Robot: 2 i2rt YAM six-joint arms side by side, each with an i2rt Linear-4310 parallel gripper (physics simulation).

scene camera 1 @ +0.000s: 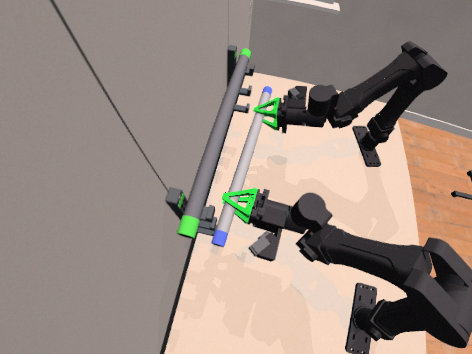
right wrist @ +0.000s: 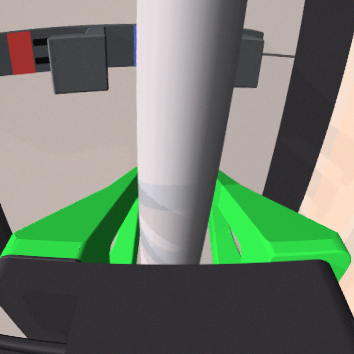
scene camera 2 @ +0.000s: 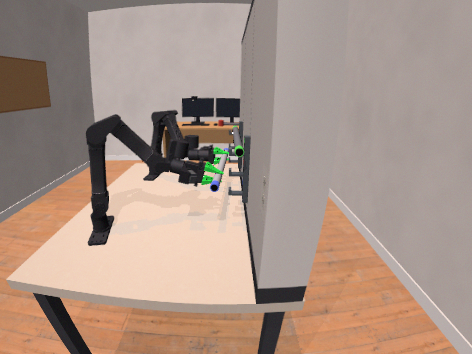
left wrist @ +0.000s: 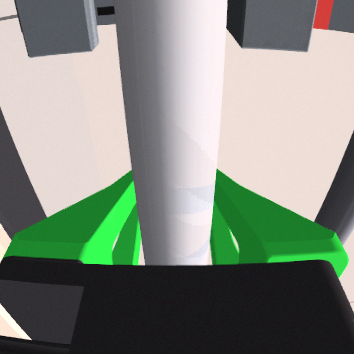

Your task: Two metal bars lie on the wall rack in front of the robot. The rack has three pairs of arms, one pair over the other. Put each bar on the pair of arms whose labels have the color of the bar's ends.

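Where they show: left gripper, fingertip midpoint: [scene camera 1: 222, 198] [scene camera 2: 229, 156] [left wrist: 174, 176]; right gripper, fingertip midpoint: [scene camera 1: 254, 112] [right wrist: 174, 177] [scene camera 2: 222, 177]; left arm's base, origin of the base link: [scene camera 1: 361, 318] [scene camera 2: 154, 174]; right arm's base, origin of the base link: [scene camera 1: 365, 145] [scene camera 2: 102, 230].
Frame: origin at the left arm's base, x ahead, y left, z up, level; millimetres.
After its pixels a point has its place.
Note:
The light bar with blue ends [scene camera 1: 245, 155] {x 477, y -286, z 200 mm} [scene camera 2: 220, 166] {x 481, y -377, z 200 mm} [left wrist: 172, 100] {x 453, y -112, z 186 mm} [right wrist: 187, 100] {x 471, y -506, z 188 mm} is held level in the air, apart from the wall rack [scene camera 1: 176, 196] [scene camera 2: 247, 175]. My left gripper [scene camera 1: 234, 201] {x 493, y -162, z 185 mm} [scene camera 2: 221, 157] {x 493, y -162, z 185 mm} [left wrist: 174, 176] {x 493, y -162, z 185 mm} and my right gripper [scene camera 1: 260, 112] {x 501, y -453, z 181 mm} [scene camera 2: 216, 176] {x 501, y -453, z 181 mm} [right wrist: 174, 177] {x 501, y -453, z 181 mm} are shut on it, one near each end. In both wrist views it passes between two rack arms. The right wrist view shows a red label [right wrist: 21, 52] {x 580, y -492, z 259 mm} and part of a blue label [right wrist: 135, 45] {x 484, y -517, z 200 mm}. The dark bar with green ends [scene camera 1: 212, 150] {x 524, y -199, z 323 mm} [scene camera 2: 236, 137] {x 543, y -369, z 323 mm} lies on the top pair, by the green label [scene camera 1: 181, 200] {x 532, y -85, z 335 mm}.
The rack's lower arms [scene camera 1: 243, 107] {x 548, y -499, z 143 mm} [scene camera 2: 235, 192] {x 555, y -501, z 143 mm} stick out from the wall towards the held bar. The dark bar lies above them, close to the wall. The table [scene camera 1: 240, 310] {x 356, y 77, z 0 mm} [scene camera 2: 165, 270] {x 372, y -793, z 0 mm} extends under both arms. A desk with monitors [scene camera 2: 197, 107] stands in the background.

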